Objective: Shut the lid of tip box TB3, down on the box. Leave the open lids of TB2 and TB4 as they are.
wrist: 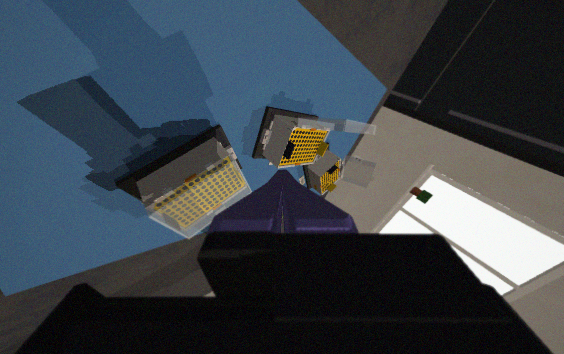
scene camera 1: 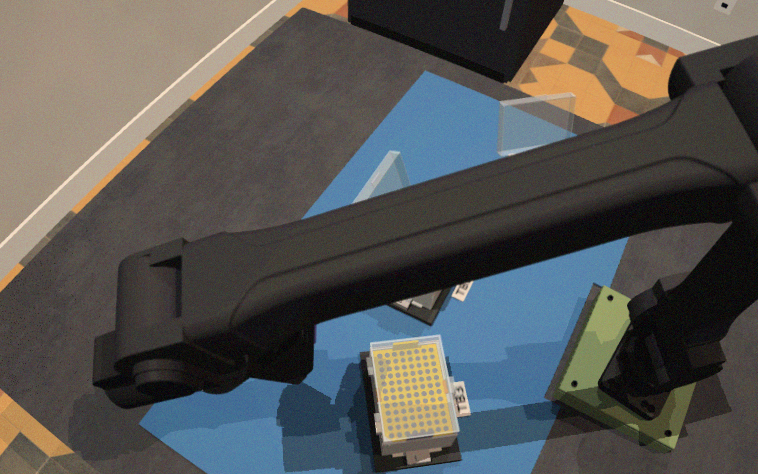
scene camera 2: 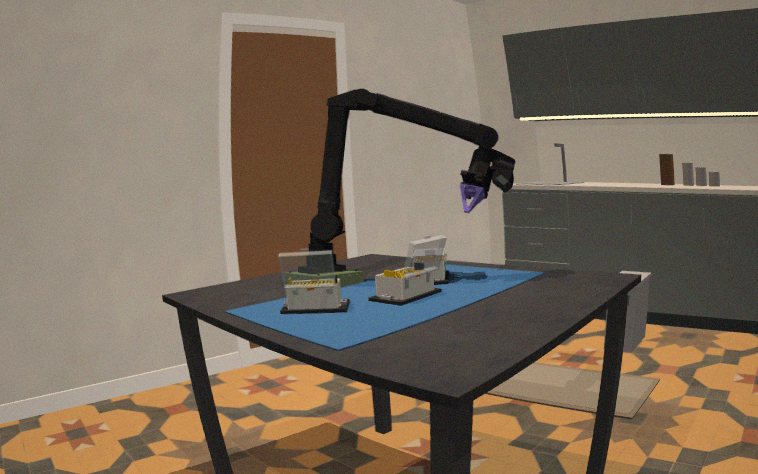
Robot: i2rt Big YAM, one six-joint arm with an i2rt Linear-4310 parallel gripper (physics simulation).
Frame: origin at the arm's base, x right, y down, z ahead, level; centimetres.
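Seen in the pictures: gripper, fingertip midpoint: [wrist: 282, 177] [scene camera 2: 466, 212]; arm's base at its link origin: [scene camera 1: 642, 367].
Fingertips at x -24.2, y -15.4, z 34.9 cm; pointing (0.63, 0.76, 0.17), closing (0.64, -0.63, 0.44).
Observation:
Pixels of each thing's top centre, then the offset from my fingertips to it. Level surfaces: height alone.
- Tip box TB3 at its top centre: [scene camera 1: 423, 384] [wrist: 214, 206] [scene camera 2: 424, 252] dx +4.0, dy +11.0, dz -13.1 cm
- middle box at its top centre: [wrist: 304, 154] [scene camera 2: 400, 269] dx +21.2, dy +12.2, dz -3.1 cm
- third box at its top centre: [scene camera 2: 313, 280] [wrist: 329, 181] dx +41.7, dy +12.2, dz -10.7 cm
- blue mat at its surface level: dy +18.7 cm
- dark table at its surface level: dy +19.0 cm
Tip box TB3 [scene camera 1: 414, 391] [wrist: 172, 177] stands on its dark base, its label readable in scene camera 1. Its clear lid [scene camera 1: 441, 338] [wrist: 188, 235] lies over the yellow tip rack and looks down on the box. The purple gripper [scene camera 2: 467, 210] [wrist: 282, 172] is shut and empty, high above the table in scene camera 2; the arm hides its fingers in scene camera 1. The middle box [scene camera 2: 403, 285] [wrist: 277, 135] has its lid [scene camera 1: 385, 177] [wrist: 360, 126] open. The third box [scene camera 2: 313, 296] [wrist: 320, 172] also has its lid [scene camera 1: 536, 125] [scene camera 2: 306, 268] [wrist: 359, 171] open. Their labels are not readable.
The black arm [scene camera 1: 447, 217] [scene camera 2: 427, 116] crosses over the boxes in scene camera 1. A blue mat [scene camera 1: 531, 296] [scene camera 2: 335, 329] [wrist: 325, 60] lies on the dark table [scene camera 1: 223, 139] [scene camera 2: 475, 335]. The arm stands on a green plate [scene camera 1: 581, 357]. A black cabinet [scene camera 1: 447, 33] is beyond the table.

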